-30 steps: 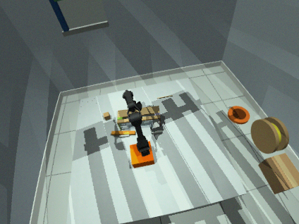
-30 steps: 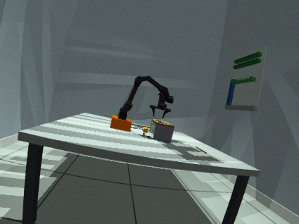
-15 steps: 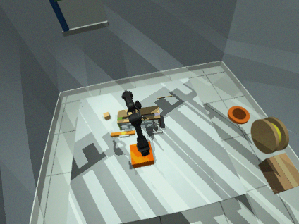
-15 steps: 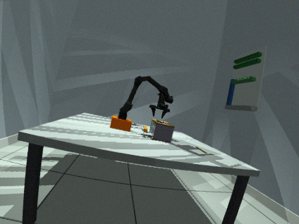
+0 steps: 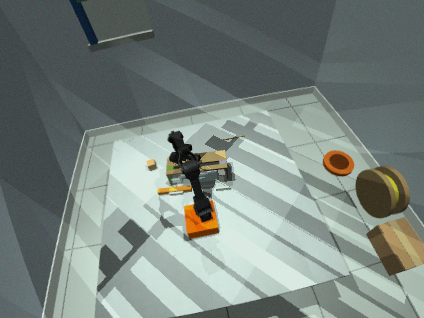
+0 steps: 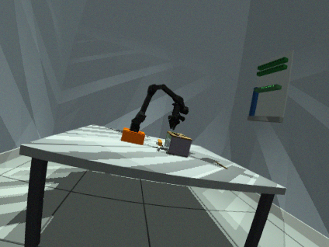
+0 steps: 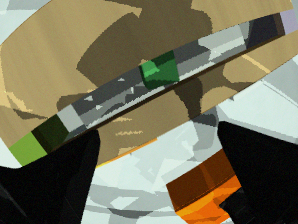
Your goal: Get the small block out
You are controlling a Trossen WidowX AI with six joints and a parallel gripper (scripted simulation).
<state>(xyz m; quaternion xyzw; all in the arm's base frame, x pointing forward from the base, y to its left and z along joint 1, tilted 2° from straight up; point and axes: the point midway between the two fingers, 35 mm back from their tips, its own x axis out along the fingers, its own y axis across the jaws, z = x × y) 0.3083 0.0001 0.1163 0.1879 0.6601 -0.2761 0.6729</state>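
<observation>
Right now my gripper tip is 2 cm short of the green block, 3 cm to the left of it and 7 cm above it. Round my gripper tip: tan block 23 cm ahead, 24 cm to the left, 13 cm below; thin stick 25 cm ahead, 40 cm to the right, 15 cm below; box 4 cm to the right, 9 cm below.
</observation>
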